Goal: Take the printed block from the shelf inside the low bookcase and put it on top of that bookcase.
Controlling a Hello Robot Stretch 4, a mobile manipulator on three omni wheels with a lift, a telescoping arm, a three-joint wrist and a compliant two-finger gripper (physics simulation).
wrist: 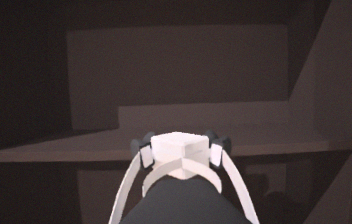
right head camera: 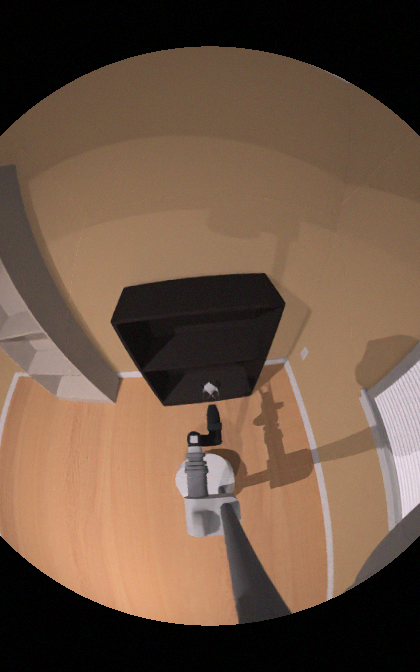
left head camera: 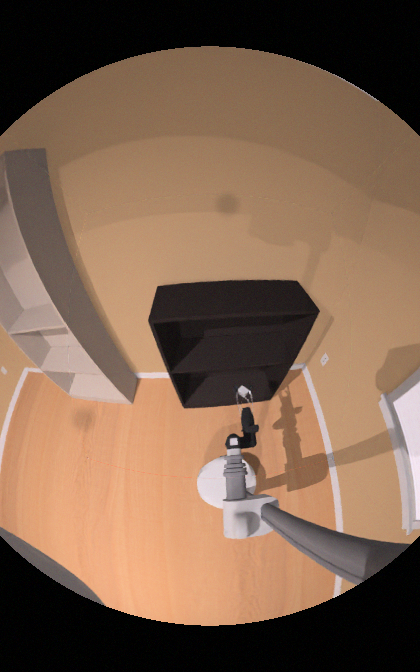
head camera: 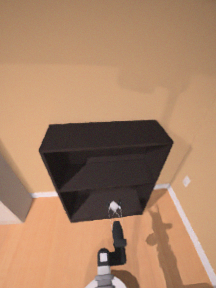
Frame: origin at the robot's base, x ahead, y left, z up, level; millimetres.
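Where they show: gripper, fingertip midpoint: (head camera: 113, 200).
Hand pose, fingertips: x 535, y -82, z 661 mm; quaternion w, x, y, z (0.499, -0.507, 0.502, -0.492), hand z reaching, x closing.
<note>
After its pixels a point has its place.
The printed block (head camera: 114, 205) @[x 491, y -83, z 678 mm] (left head camera: 244, 390) (right head camera: 210, 388) (wrist: 180, 145) @[x 466, y -83, z 676 mm] is white and box-shaped, with an edge turned toward the wrist camera. My gripper (head camera: 115, 208) (left head camera: 244, 393) (right head camera: 210, 390) (wrist: 180, 143) @[x 535, y -82, z 661 mm] is shut on it, one dark fingertip pad on each side. The gripper and block are in front of the open face of the low dark bookcase (head camera: 107, 136) @[x 767, y -51, z 1033 mm] (left head camera: 232, 301) (right head camera: 197, 298). In the wrist view the middle shelf's front edge (wrist: 60, 154) @[x 663, y 156, z 611 mm] runs behind the block. The arm is drawn back over the floor. The block's lower part is partly hidden by the gripper's white band.
A tall grey shelf unit (head camera: 11, 185) @[x 844, y 846, z 435 mm] (left head camera: 65, 260) (right head camera: 45, 280) stands to the left of the bookcase. A wall with an outlet (head camera: 186, 181) @[x 830, y -896, z 375 mm] (left head camera: 324, 359) (right head camera: 304, 353) is at the right. A window (left head camera: 407, 450) (right head camera: 400, 430) is farther right.
</note>
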